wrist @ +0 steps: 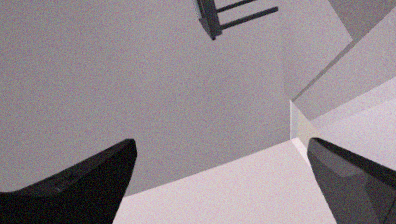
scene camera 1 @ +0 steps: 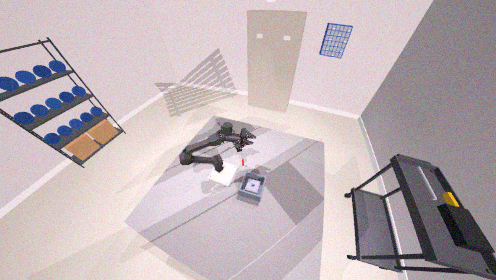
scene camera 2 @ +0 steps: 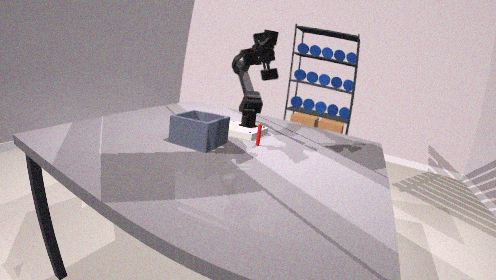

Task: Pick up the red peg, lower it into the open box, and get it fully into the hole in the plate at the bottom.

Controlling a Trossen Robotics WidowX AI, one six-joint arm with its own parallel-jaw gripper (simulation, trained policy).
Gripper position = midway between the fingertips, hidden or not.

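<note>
Scene camera 2: my gripper [scene camera 2: 264,58], a blue-grey box [scene camera 2: 201,131]. Wrist view: my gripper [wrist: 221,146]. Blue-grey box out of frame in the wrist view.
</note>
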